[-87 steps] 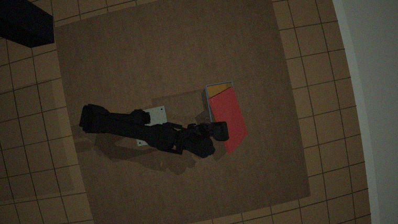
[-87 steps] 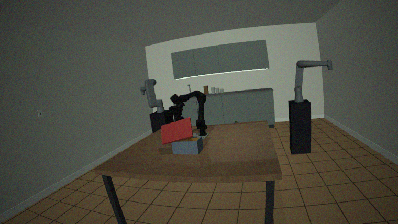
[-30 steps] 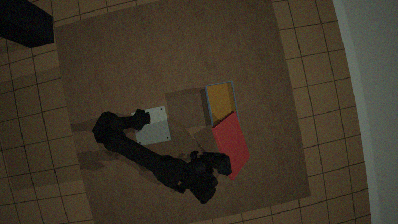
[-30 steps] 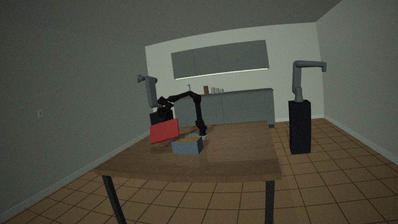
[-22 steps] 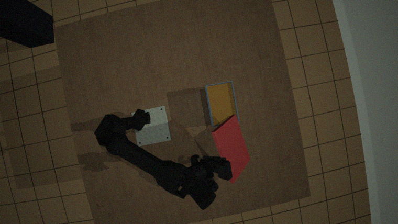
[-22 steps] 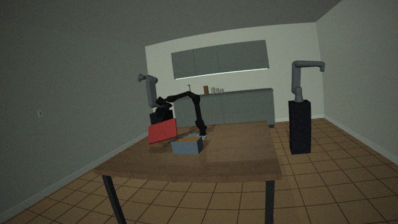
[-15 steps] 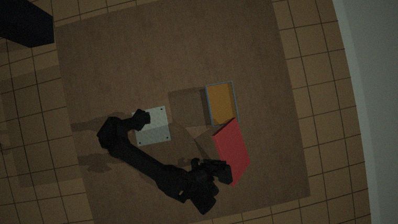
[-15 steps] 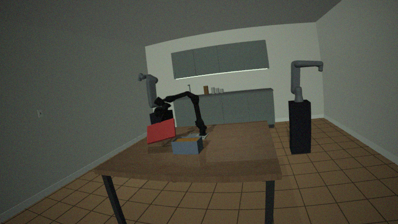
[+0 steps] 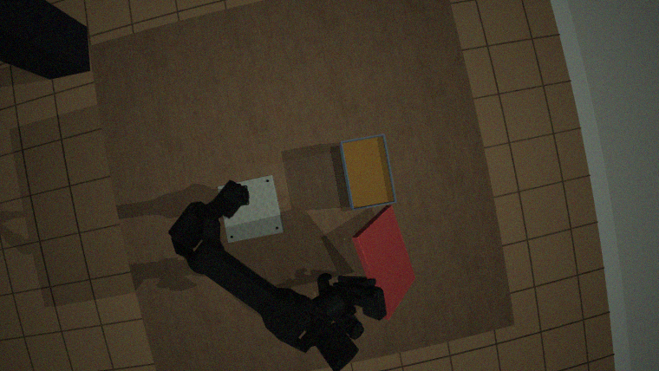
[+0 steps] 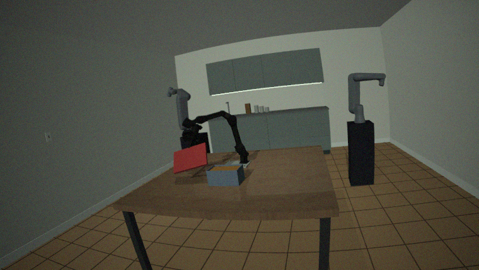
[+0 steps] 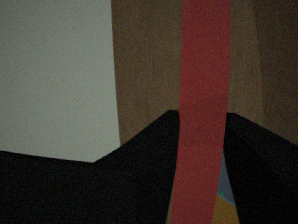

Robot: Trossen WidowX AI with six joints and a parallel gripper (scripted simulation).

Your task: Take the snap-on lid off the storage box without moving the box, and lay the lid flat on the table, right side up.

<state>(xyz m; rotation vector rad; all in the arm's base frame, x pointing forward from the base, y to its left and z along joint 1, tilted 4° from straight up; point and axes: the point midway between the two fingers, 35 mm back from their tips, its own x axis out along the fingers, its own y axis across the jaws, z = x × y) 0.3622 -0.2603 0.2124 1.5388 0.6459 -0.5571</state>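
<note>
Right now my gripper tip is 6 cm short of the red lid, 2 cm to the right of it and 5 cm above it. The rest, counted from my gripper tip: storage box: 5 cm ahead, 27 cm to the left, 18 cm below.
</note>
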